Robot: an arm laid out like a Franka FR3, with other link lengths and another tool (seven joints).
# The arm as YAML. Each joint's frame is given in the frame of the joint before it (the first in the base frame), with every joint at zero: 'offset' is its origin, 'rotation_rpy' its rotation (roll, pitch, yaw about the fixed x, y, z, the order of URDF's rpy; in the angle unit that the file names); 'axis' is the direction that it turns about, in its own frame. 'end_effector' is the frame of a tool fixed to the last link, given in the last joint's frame.
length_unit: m
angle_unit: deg
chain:
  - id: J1
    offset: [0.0, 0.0, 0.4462]
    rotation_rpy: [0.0, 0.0, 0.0]
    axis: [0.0, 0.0, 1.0]
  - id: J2
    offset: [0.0, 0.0, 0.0]
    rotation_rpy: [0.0, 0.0, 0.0]
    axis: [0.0, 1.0, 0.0]
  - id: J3
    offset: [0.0, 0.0, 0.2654]
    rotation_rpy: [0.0, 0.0, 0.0]
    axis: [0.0, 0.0, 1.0]
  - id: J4
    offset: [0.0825, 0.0, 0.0]
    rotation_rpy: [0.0, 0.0, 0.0]
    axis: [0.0, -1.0, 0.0]
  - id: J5
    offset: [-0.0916, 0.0, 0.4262]
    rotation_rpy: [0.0, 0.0, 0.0]
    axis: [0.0, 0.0, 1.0]
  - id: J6
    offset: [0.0, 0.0, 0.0]
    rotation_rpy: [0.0, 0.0, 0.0]
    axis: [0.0, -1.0, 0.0]
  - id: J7
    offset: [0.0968, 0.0, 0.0]
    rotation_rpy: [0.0, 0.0, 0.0]
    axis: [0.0, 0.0, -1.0]
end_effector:
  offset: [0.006, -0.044, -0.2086]
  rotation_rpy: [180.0, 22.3, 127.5]
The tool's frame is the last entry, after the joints.
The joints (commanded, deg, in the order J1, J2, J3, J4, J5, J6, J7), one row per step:
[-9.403 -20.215 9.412 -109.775 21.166 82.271 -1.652]
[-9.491 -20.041 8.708 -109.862 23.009 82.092 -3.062]
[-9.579 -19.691 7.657 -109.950 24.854 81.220 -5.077]
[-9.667 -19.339 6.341 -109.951 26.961 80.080 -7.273]
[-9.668 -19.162 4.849 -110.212 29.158 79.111 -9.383]
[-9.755 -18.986 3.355 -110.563 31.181 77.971 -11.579]
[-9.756 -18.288 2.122 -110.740 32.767 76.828 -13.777]
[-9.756 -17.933 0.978 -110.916 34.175 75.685 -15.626]
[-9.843 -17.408 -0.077 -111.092 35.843 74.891 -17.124]
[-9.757 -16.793 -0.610 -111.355 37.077 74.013 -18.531]
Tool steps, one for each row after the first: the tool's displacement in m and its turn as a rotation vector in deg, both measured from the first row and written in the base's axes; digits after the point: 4 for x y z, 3 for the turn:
[0.0012 0.0004 -0.0010 2.297 -0.099 0.628]
[0.0009 -0.0019 -0.0038 4.860 0.307 1.703]
[0.0002 -0.0051 -0.0053 7.848 0.629 2.787]
[-0.0009 -0.0088 -0.0068 10.983 0.713 3.628]
[-0.0026 -0.0135 -0.0089 14.027 0.844 4.503]
[-0.0030 -0.0170 -0.0141 16.680 1.282 5.653]
[-0.0046 -0.0201 -0.0165 19.037 1.468 6.605]
[-0.0045 -0.0227 -0.0193 21.553 1.507 7.050]
[-0.0052 -0.0208 -0.0244 23.550 2.018 8.059]

